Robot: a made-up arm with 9 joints. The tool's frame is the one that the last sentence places.
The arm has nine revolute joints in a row. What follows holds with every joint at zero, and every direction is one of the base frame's.
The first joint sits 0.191 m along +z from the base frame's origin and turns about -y.
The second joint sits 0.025 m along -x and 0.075 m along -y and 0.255 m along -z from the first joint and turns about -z.
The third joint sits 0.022 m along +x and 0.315 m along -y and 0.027 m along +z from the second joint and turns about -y.
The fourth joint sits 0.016 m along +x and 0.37 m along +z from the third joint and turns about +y.
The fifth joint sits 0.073 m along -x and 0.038 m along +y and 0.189 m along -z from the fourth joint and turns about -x.
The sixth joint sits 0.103 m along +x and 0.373 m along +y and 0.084 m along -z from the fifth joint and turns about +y.
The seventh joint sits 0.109 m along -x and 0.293 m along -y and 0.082 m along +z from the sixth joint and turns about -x.
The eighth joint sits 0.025 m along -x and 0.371 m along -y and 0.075 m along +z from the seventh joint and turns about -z.
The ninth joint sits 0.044 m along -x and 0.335 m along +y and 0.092 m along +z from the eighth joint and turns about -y.
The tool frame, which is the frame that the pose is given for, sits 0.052 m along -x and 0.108 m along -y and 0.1 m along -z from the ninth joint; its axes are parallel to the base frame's.
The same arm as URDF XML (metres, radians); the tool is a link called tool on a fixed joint. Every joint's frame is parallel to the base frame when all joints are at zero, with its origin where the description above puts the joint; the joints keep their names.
<robot name="arm">
  <link name="base_link"/>
  <link name="link1"/>
  <link name="link2"/>
  <link name="link3"/>
  <link name="link4"/>
  <link name="link5"/>
  <link name="link6"/>
  <link name="link7"/>
  <link name="link8"/>
  <link name="link9"/>
  <link name="tool"/>
  <joint name="joint 1" type="continuous">
    <parent link="base_link"/>
    <child link="link1"/>
    <origin xyz="0.0000 0.0000 0.1910"/>
    <axis xyz="0 -1 0"/>
  </joint>
  <joint name="joint 2" type="continuous">
    <parent link="link1"/>
    <child link="link2"/>
    <origin xyz="-0.0250 -0.0750 -0.2550"/>
    <axis xyz="0 0 -1"/>
  </joint>
  <joint name="joint 3" type="continuous">
    <parent link="link2"/>
    <child link="link3"/>
    <origin xyz="0.0220 -0.3150 0.0270"/>
    <axis xyz="0 -1 0"/>
  </joint>
  <joint name="joint 4" type="continuous">
    <parent link="link3"/>
    <child link="link4"/>
    <origin xyz="0.0160 0.0000 0.3700"/>
    <axis xyz="0 1 0"/>
  </joint>
  <joint name="joint 5" type="continuous">
    <parent link="link4"/>
    <child link="link5"/>
    <origin xyz="-0.0730 0.0380 -0.1890"/>
    <axis xyz="-1 0 0"/>
  </joint>
  <joint name="joint 6" type="continuous">
    <parent link="link5"/>
    <child link="link6"/>
    <origin xyz="0.1030 0.3730 -0.0840"/>
    <axis xyz="0 1 0"/>
  </joint>
  <joint name="joint 7" type="continuous">
    <parent link="link6"/>
    <child link="link7"/>
    <origin xyz="-0.1090 -0.2930 0.0820"/>
    <axis xyz="-1 0 0"/>
  </joint>
  <joint name="joint 8" type="continuous">
    <parent link="link7"/>
    <child link="link8"/>
    <origin xyz="-0.0250 -0.3710 0.0750"/>
    <axis xyz="0 0 -1"/>
  </joint>
  <joint name="joint 9" type="continuous">
    <parent link="link8"/>
    <child link="link9"/>
    <origin xyz="-0.0440 0.3350 0.0920"/>
    <axis xyz="0 -1 0"/>
  </joint>
  <joint name="tool_fixed" type="fixed">
    <parent link="link9"/>
    <child link="tool"/>
    <origin xyz="-0.0520 -0.1080 -0.1000"/>
  </joint>
</robot>

